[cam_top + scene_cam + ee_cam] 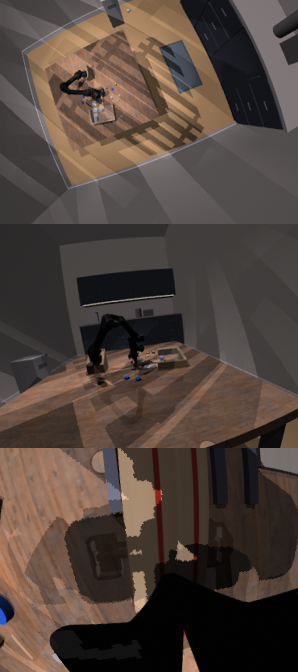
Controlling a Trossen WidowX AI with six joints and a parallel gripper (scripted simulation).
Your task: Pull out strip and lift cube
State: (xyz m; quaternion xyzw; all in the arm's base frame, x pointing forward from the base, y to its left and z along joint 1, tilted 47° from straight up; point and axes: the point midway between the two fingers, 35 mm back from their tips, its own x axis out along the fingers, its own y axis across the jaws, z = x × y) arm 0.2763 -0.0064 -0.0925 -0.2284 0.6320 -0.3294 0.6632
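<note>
Right now my gripper tip is 100 mm short of the tan strip and 20 mm to the left of it.
</note>
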